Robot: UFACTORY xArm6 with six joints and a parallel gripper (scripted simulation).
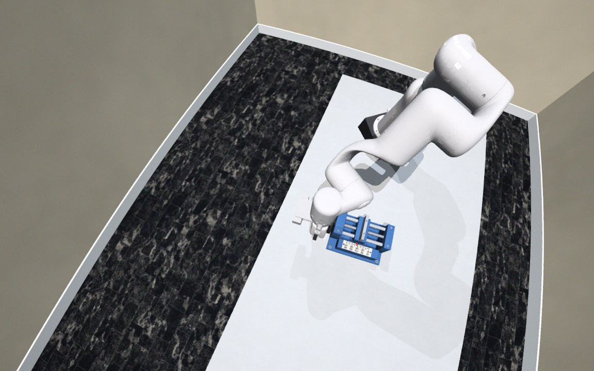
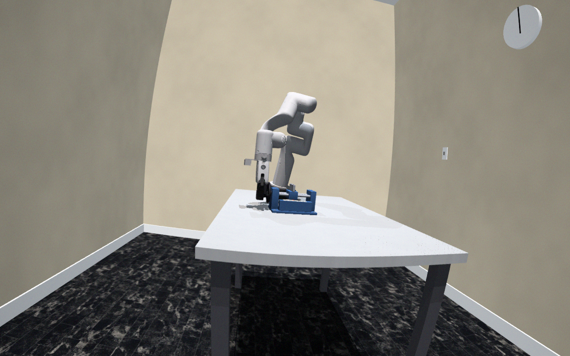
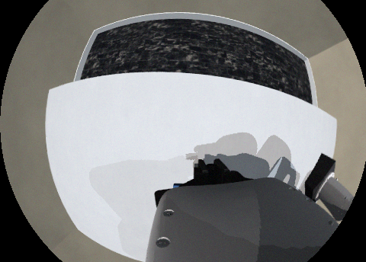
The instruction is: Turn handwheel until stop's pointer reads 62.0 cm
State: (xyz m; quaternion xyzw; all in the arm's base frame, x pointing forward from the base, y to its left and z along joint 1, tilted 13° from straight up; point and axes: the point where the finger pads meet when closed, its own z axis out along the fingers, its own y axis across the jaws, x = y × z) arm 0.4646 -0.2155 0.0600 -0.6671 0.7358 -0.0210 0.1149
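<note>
Right now my hand is 10 mm past the stop, 150 mm to the right of it and 20 mm below it. Round my hand: handwheel: 10 mm behind, 20 mm to the left.
</note>
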